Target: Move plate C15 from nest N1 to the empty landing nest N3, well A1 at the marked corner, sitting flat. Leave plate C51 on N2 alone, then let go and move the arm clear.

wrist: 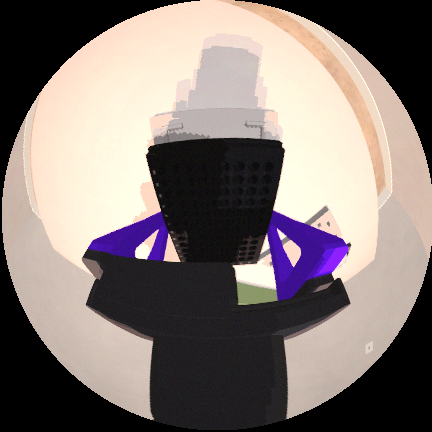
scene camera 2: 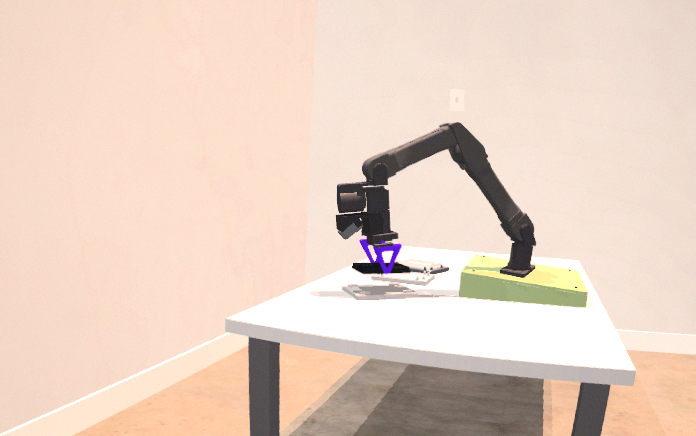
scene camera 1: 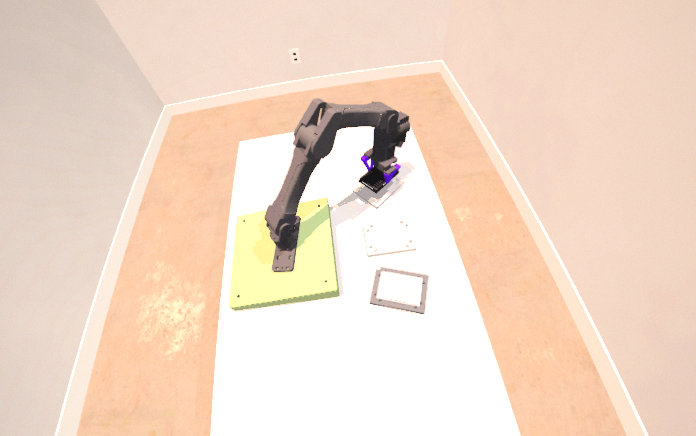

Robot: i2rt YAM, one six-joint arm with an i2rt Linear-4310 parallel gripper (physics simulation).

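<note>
A black multi-well plate (scene camera 1: pixel 370 180) (scene camera 2: pixel 362 267) (wrist: pixel 215 185), the one at the far nest, is raised and looks about level. My gripper (scene camera 1: pixel 378 173) (scene camera 2: pixel 381 266) (wrist: pixel 217 214) is shut on its two sides with purple fingers. The far nest (scene camera 1: pixel 378 203) (scene camera 2: pixel 359 294) (wrist: pixel 215 125) lies below it with a visible gap. A white nest (scene camera 1: pixel 390 243) (scene camera 2: pixel 410 279) with small pegs lies in the middle. A dark grey nest (scene camera 1: pixel 423 295) (scene camera 2: pixel 441 268) with a pale centre lies nearest scene camera 1. Labels, the A1 marks and whether plate C51 is on the white nest cannot be made out.
The arm stands on a thick yellow-green base block (scene camera 1: pixel 256 287) (scene camera 2: pixel 523 293) beside the row of nests. The white table (scene camera 1: pixel 359 369) (scene camera 2: pixel 462 333) has an edge beyond the far nest. Part of another nest (wrist: pixel 332 222) shows at the right in the wrist view.
</note>
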